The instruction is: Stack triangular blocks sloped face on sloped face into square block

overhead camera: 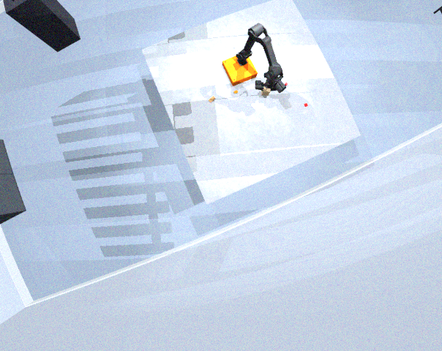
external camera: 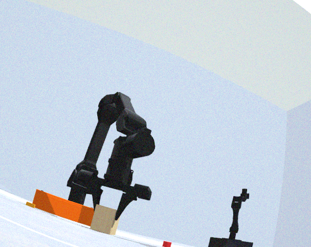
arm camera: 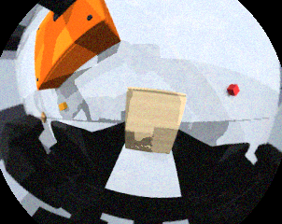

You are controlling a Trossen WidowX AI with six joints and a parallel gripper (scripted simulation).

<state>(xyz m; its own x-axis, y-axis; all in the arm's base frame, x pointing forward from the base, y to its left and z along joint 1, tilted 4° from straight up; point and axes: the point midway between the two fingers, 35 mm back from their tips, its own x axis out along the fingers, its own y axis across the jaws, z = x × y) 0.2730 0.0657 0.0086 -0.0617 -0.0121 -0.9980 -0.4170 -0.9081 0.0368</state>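
My gripper tip is now 10 mm below the boxy block.
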